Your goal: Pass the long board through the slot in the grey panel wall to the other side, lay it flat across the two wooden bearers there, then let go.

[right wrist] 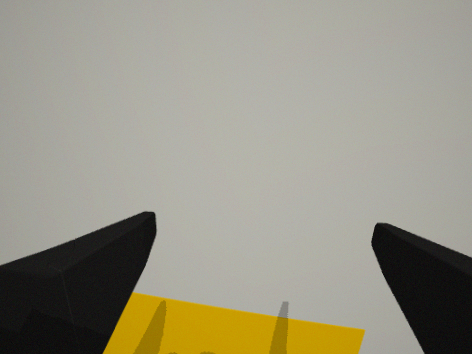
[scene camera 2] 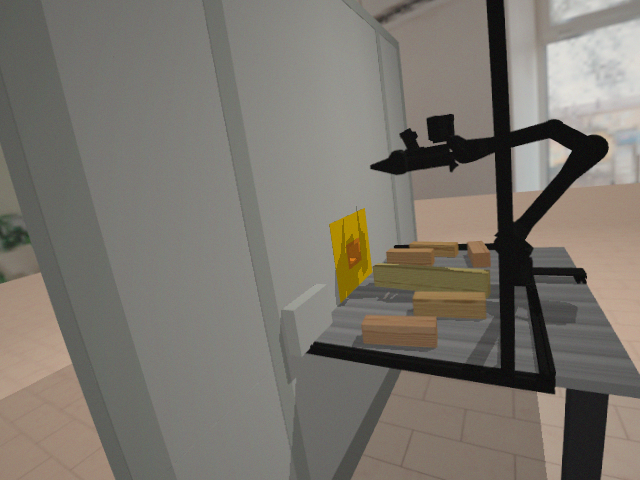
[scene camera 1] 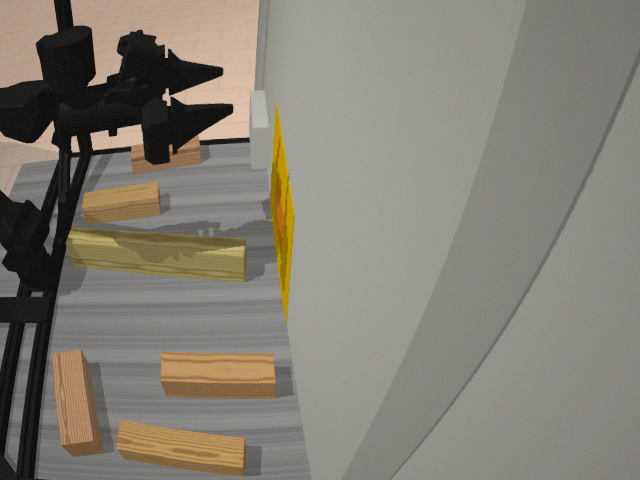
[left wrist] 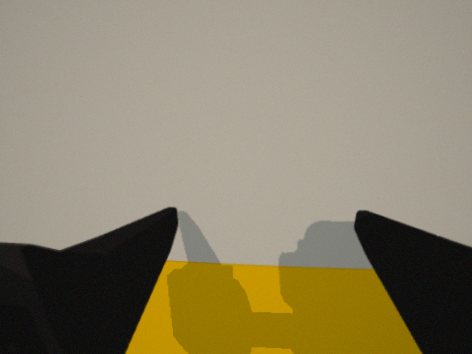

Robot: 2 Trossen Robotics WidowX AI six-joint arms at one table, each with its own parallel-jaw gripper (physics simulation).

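Frame: origin at the left arm's base, x back, y left, z down, level; millimetres.
Seen in the pictures: left gripper, between the fingertips: [left wrist: 265, 217]; right gripper, between the fingertips: [right wrist: 264, 228] [scene camera 2: 373, 166] [scene camera 1: 227, 88]; right arm's base, origin of its link: [scene camera 2: 518, 281] [scene camera 1: 38, 277].
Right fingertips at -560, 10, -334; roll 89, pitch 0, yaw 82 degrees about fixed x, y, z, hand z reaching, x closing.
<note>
Pixels of each thing's top centre, then the offset from my right fingertips to it, as dx, dy, dz. "spot": a spot on its surface instead.
- long yellow-green board, centre of its top: [scene camera 1: 149, 240] [scene camera 2: 426, 268] -133, -42, +291
- slot, a spot on its surface: [scene camera 2: 354, 252] spot: +91, -8, +254
- yellow square, a spot on its surface: [scene camera 1: 283, 258] spot: +76, +25, +271
The long yellow-green board [scene camera 1: 160, 260] [scene camera 2: 429, 279] lies on the table, one end toward the grey panel wall [scene camera 1: 403, 155] [scene camera 2: 310, 129]. The slot [scene camera 2: 354, 252] shows orange inside a yellow square on the wall; in scene camera 1 the yellow square [scene camera 1: 283, 258] shows nearly edge-on. My right gripper [scene camera 1: 227, 89] [scene camera 2: 371, 166] [right wrist: 264, 228] is open and empty, high above the table and pointing at the wall. My left gripper [left wrist: 265, 217] is open and empty, facing the wall above a yellow area. The wooden bearers on the other side cannot be made out.
Several shorter wooden blocks lie around the board, among them one block [scene camera 1: 218, 374] near the wall, one block [scene camera 1: 122, 202] beside the board and one block [scene camera 2: 399, 331] near the table edge. A pale grey block [scene camera 1: 258, 129] [scene camera 2: 308, 319] stands against the wall. A black frame post [scene camera 2: 500, 113] rises beside the right arm.
</note>
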